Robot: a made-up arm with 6 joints. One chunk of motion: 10 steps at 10 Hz.
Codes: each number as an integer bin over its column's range. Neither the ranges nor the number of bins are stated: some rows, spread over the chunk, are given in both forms.
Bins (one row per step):
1: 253 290 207 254 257 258
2: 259 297 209 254 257 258
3: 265 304 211 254 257 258
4: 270 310 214 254 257 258
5: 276 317 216 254 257 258
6: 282 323 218 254 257 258
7: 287 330 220 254 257 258
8: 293 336 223 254 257 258
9: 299 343 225 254 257 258
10: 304 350 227 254 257 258
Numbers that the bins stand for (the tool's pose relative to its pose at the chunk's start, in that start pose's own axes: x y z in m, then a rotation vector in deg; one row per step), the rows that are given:
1: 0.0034 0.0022 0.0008 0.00 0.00 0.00
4: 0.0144 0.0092 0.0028 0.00 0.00 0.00
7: 0.0253 0.0162 0.0046 0.00 0.00 0.00
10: 0.0363 0.0233 0.0066 0.00 0.00 0.00
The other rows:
2: 0.0073 0.0046 0.0014 0.00 0.00 0.00
3: 0.0111 0.0071 0.0019 0.00 0.00 0.00
5: 0.0182 0.0117 0.0034 0.00 0.00 0.00
6: 0.0221 0.0138 0.0040 0.00 0.00 0.00
8: 0.0292 0.0184 0.0055 0.00 0.00 0.00
9: 0.0331 0.0208 0.0060 0.00 0.00 0.00

